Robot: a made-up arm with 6 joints. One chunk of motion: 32 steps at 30 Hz.
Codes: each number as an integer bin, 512 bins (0 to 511) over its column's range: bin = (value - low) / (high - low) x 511, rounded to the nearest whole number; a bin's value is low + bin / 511 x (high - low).
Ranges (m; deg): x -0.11..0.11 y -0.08..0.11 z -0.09..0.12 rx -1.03..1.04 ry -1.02..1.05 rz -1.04..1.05
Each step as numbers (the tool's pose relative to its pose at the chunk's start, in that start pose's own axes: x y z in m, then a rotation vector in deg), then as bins.
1 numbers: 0.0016 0.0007 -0.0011 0.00 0.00 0.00
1 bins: 259 217 216 254 252 254
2 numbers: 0.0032 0.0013 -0.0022 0.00 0.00 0.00
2 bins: 263 219 214 254 252 254
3 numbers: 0.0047 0.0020 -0.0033 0.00 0.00 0.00
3 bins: 266 221 211 254 252 254
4 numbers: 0.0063 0.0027 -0.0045 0.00 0.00 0.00
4 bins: 270 222 208 254 252 254
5 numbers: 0.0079 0.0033 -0.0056 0.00 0.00 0.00
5 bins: 274 224 205 254 252 254
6 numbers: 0.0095 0.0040 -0.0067 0.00 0.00 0.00
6 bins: 278 226 203 254 252 254
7 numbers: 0.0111 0.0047 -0.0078 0.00 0.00 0.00
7 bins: 281 228 200 254 252 254
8 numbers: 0.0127 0.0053 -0.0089 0.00 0.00 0.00
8 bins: 285 229 197 254 252 254
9 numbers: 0.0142 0.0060 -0.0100 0.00 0.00 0.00
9 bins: 288 231 195 254 252 254
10 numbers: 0.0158 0.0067 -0.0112 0.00 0.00 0.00
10 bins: 292 233 192 254 252 254
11 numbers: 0.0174 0.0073 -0.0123 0.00 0.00 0.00
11 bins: 296 235 189 254 252 254
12 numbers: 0.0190 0.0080 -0.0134 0.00 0.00 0.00
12 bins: 300 237 186 254 252 254
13 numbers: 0.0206 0.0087 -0.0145 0.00 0.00 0.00
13 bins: 303 239 184 254 252 254
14 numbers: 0.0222 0.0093 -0.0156 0.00 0.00 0.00
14 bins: 307 240 181 254 252 254
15 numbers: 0.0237 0.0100 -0.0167 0.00 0.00 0.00
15 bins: 311 242 178 254 252 254
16 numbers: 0.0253 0.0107 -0.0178 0.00 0.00 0.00
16 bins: 314 244 176 254 252 254
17 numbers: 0.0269 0.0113 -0.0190 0.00 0.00 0.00
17 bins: 318 246 173 254 252 254
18 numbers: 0.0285 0.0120 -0.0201 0.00 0.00 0.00
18 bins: 322 247 170 254 252 254
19 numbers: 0.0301 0.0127 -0.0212 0.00 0.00 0.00
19 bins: 325 249 167 254 252 254
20 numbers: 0.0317 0.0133 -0.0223 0.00 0.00 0.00
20 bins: 329 251 165 254 252 254
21 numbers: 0.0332 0.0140 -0.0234 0.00 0.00 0.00
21 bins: 333 253 162 254 252 254
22 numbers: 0.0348 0.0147 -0.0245 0.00 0.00 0.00
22 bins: 336 255 159 254 252 254
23 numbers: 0.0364 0.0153 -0.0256 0.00 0.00 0.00
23 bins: 340 256 157 254 252 254
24 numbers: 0.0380 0.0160 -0.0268 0.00 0.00 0.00
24 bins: 344 258 154 254 252 254
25 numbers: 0.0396 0.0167 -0.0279 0.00 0.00 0.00
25 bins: 347 260 151 254 252 254
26 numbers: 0.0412 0.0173 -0.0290 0.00 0.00 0.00
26 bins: 351 262 148 254 252 254
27 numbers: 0.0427 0.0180 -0.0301 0.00 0.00 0.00
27 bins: 355 264 146 254 252 254
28 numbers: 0.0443 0.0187 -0.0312 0.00 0.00 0.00
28 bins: 358 265 143 254 252 254
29 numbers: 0.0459 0.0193 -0.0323 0.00 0.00 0.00
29 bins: 362 267 140 254 252 254
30 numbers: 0.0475 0.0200 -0.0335 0.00 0.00 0.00
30 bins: 366 269 137 254 252 254
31 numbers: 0.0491 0.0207 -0.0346 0.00 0.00 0.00
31 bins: 370 271 135 254 252 254
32 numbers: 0.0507 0.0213 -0.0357 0.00 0.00 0.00
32 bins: 373 272 132 254 252 254
